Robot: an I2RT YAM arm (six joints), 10 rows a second.
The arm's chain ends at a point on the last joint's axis. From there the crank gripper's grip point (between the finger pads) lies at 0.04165 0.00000 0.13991 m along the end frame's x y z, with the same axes.
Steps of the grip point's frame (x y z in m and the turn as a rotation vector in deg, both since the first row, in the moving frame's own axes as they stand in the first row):
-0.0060 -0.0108 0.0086 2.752 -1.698 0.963
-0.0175 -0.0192 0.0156 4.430 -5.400 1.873
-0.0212 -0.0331 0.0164 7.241 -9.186 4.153
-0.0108 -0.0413 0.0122 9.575 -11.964 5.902
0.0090 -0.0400 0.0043 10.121 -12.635 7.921
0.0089 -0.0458 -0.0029 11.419 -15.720 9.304
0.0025 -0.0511 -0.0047 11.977 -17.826 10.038
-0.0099 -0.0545 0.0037 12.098 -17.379 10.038
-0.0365 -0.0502 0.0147 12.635 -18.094 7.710
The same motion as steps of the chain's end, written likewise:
-0.0019 -0.0047 0.0076 2.752 -1.698 0.963
-0.0043 -0.0094 0.0127 4.430 -5.400 1.873
0.0011 -0.0173 0.0125 7.241 -9.186 4.153
0.0179 -0.0203 0.0082 9.575 -11.964 5.902
0.0391 -0.0184 0.0003 10.121 -12.635 7.921
0.0462 -0.0210 -0.0068 11.419 -15.720 9.304
0.0449 -0.0247 -0.0084 11.977 -17.826 10.038
0.0313 -0.0279 0.0001 12.098 -17.379 10.038
0.0068 -0.0213 0.0115 12.635 -18.094 7.710

